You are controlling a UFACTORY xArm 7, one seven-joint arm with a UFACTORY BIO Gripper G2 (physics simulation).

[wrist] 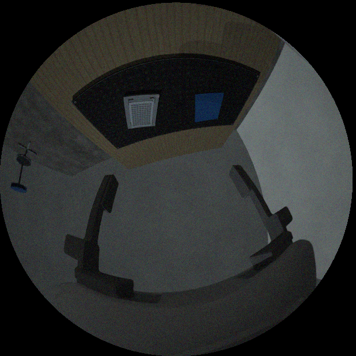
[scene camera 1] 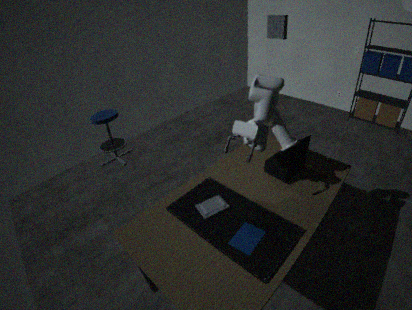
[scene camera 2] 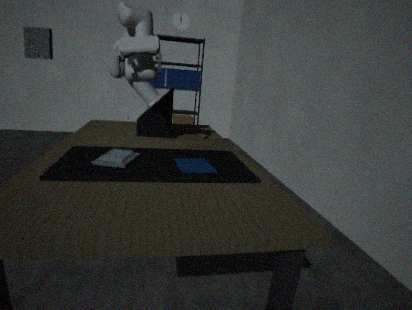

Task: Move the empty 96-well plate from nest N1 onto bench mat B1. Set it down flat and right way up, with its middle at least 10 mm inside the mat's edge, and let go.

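Observation:
The 96-well plate is pale grey and lies flat in nest N1, a light, slightly larger frame. Well rows show on its top in the wrist view. Bench mat B1 is a flat blue rectangle beside the nest, a gap apart from it. My gripper is open, with nothing between its wide-spread fingers. It is raised well above the table, on the robot-base side, away from plate and mat. Its fingers are hard to make out in scene camera 2.
Nest and mat lie on a black board on the wooden table. The arm's black wedge base stands at the table's far end. A blue-topped stool and a shelf rack stand off the table.

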